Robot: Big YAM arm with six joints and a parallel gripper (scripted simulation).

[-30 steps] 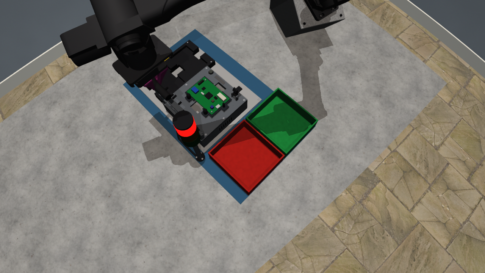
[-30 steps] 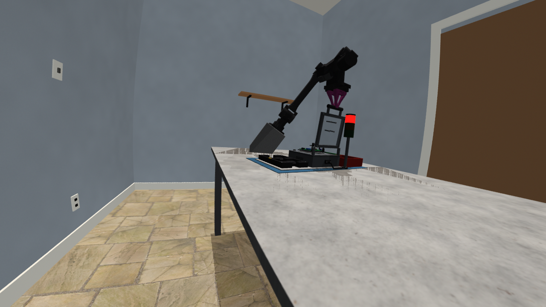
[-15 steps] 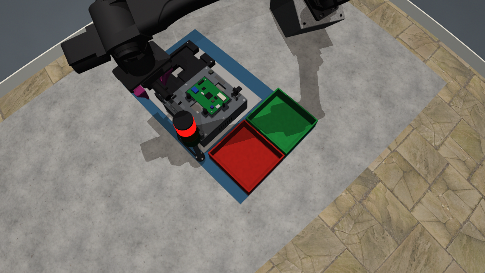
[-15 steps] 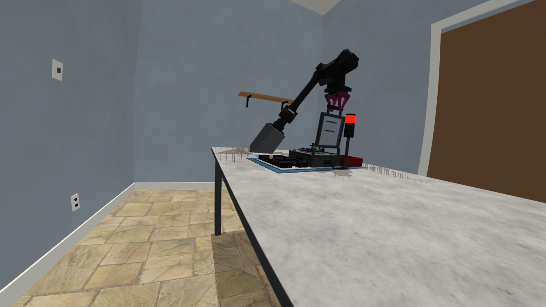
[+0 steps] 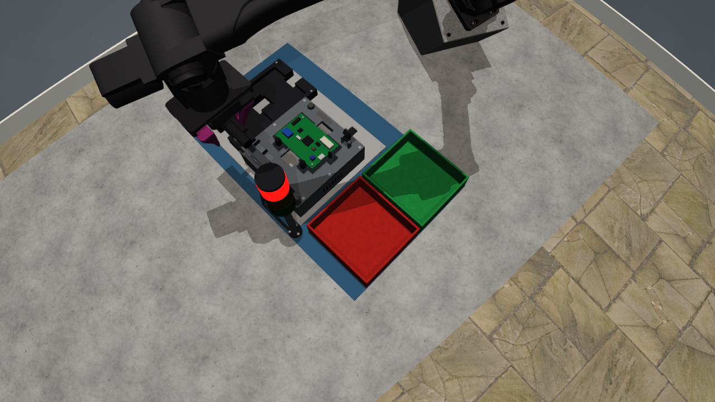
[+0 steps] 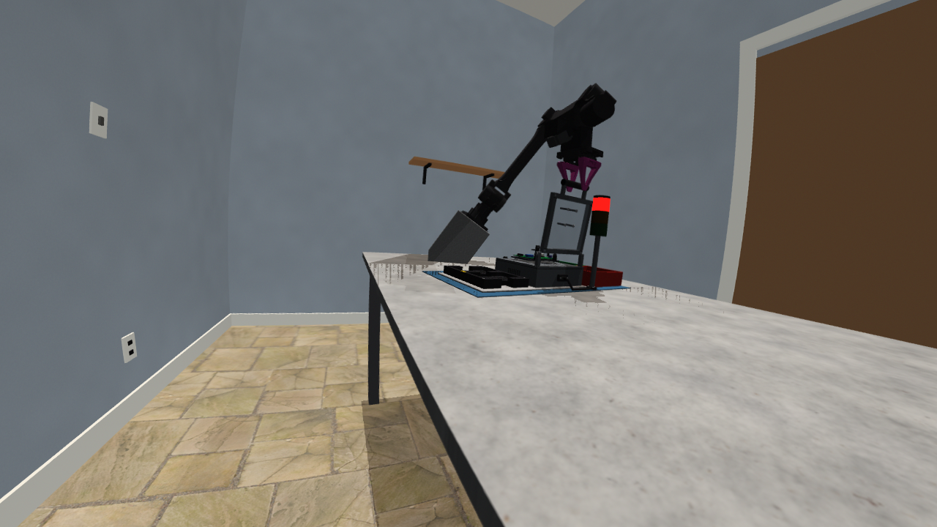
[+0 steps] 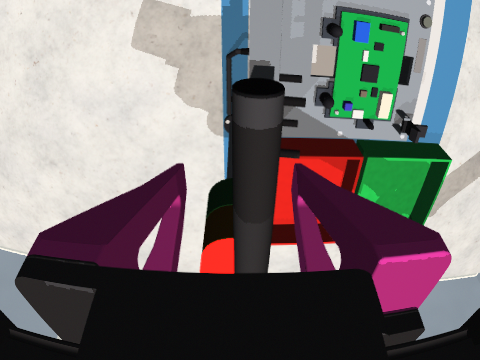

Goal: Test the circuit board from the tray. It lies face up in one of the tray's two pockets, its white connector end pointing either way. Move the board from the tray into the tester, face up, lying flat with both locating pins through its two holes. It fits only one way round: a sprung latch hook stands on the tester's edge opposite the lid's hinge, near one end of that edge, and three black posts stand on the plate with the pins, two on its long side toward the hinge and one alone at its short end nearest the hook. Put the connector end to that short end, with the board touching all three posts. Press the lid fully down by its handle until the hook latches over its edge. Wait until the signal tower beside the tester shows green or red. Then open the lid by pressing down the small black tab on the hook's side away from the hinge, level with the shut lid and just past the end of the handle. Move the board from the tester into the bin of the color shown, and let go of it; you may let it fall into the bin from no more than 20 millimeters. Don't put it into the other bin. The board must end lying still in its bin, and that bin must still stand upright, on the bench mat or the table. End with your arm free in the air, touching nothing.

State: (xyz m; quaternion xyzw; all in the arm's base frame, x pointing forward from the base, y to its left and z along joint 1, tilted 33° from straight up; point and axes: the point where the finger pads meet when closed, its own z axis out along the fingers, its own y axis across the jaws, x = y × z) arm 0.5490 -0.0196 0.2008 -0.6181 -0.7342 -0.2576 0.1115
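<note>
The green circuit board is 190 mm below my hand, 130 mm behind it and 30 mm to the right of it. The rest, counted from my hand: clear lid (80 mm below, 20 mm behind); tester plate (190 mm below, 120 mm behind, 20 mm to the right); latch hook (200 mm behind, 180 mm below, 20 mm to the left).
</note>
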